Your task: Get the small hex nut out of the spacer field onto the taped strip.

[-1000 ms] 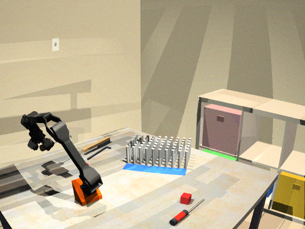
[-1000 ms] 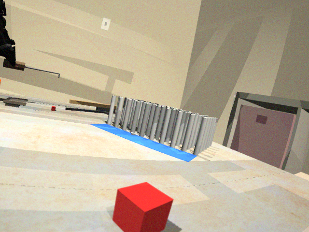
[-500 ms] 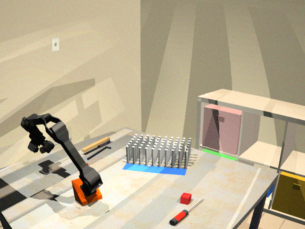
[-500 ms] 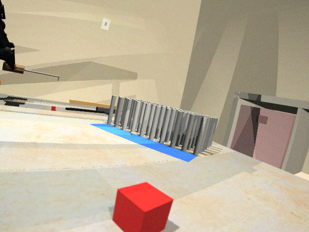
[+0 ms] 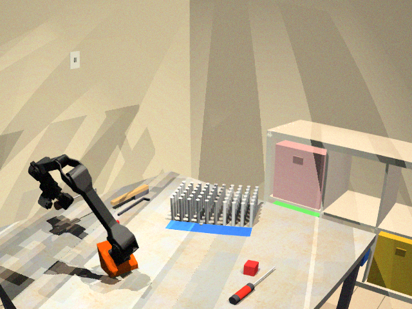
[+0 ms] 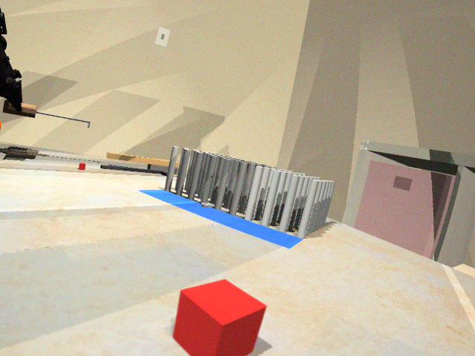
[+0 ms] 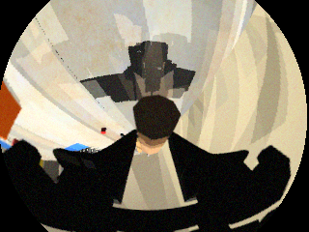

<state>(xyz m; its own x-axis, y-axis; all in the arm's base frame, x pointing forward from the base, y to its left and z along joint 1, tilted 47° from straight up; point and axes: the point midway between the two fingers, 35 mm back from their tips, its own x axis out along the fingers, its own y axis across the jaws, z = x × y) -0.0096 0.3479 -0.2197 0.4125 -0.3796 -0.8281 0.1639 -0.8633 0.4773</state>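
Now: gripper tip 100 mm short of the hook tool, 20 mm to the right of it and 10 mm above it. Round my gripper tip: blue taped strip 460 mm ahead, 420 mm to the right, 130 mm below; tiny red cube 210 mm ahead, 120 mm below, 110 mm to the right; hex nut 470 mm ahead, 370 mm to the right, 130 mm below.
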